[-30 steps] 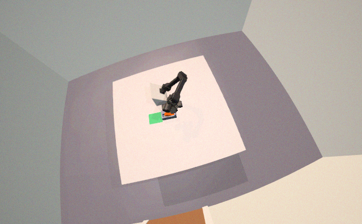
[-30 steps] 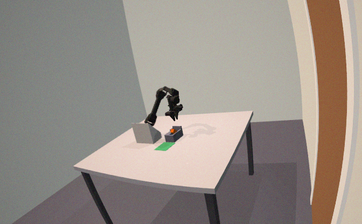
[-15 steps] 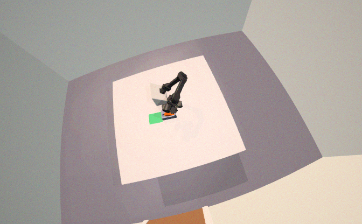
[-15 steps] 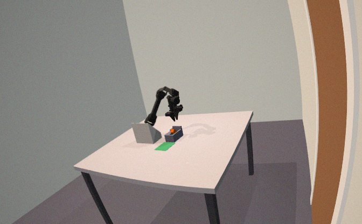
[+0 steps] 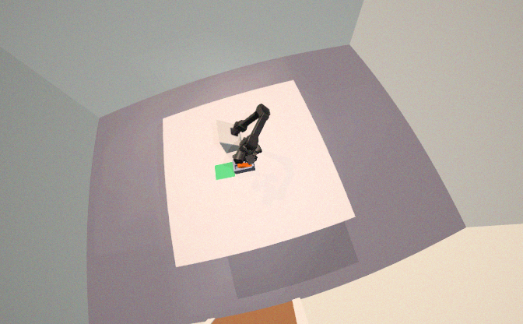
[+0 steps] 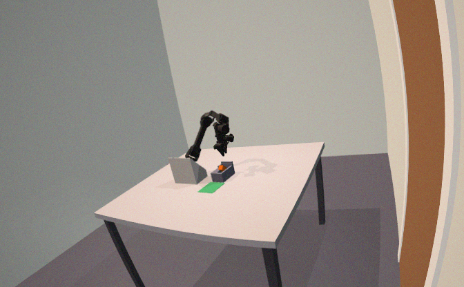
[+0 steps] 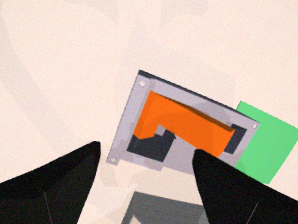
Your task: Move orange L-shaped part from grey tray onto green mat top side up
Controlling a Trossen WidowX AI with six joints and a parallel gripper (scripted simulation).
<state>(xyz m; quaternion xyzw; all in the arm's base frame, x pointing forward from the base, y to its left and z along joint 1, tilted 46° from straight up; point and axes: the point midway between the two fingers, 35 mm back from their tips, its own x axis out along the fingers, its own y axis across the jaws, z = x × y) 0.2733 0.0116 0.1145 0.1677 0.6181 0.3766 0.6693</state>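
The orange L-shaped part is 1 cm behind my gripper tip, 3 cm to the right of it and 10 cm below it. Round my gripper tip: green mat 21 cm to the right, 16 cm below.
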